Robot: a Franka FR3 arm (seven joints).
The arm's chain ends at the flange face. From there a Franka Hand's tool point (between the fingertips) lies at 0.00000 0.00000 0.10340 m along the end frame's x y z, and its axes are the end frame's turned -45 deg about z.
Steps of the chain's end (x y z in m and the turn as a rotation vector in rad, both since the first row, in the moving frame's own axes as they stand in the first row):
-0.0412, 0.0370, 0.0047, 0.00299, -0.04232, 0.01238
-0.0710, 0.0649, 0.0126, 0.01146, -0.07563, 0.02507
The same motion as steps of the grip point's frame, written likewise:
-0.0581, -0.0063, 0.0046, 0.03204, -0.02781, 0.01238
-0.1007, -0.0107, 0.0123, 0.06158, -0.04538, 0.02507

